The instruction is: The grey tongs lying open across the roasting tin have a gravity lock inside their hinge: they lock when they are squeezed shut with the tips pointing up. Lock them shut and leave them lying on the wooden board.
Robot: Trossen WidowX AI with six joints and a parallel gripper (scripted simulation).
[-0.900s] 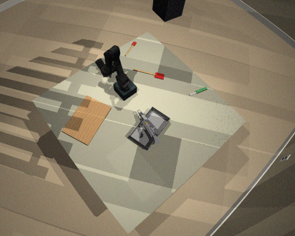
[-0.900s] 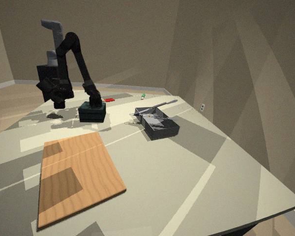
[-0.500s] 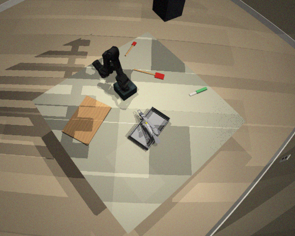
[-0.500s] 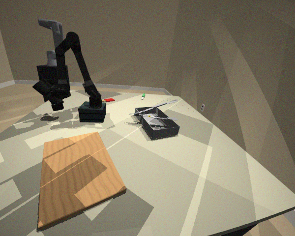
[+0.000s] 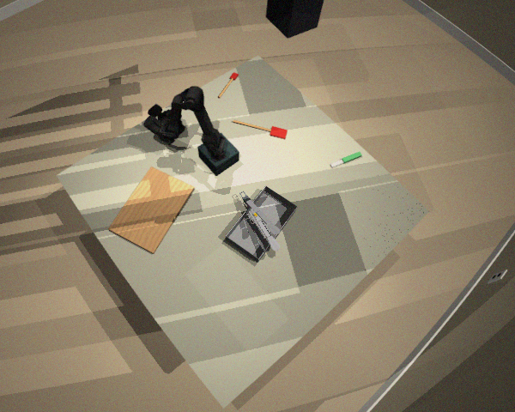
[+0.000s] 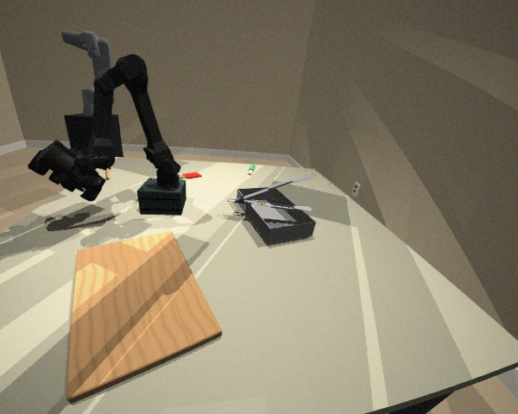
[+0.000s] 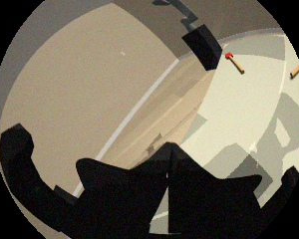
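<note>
Right now my gripper tip is 70 cm short of the grey roasting tin, 9 cm to the right of it and 9 cm above it. Also, from my gripper tip: red spatula: 40 cm to the left, 28 cm ahead, 11 cm below; wooden board: 37 cm ahead, 29 cm to the right, 11 cm below.
</note>
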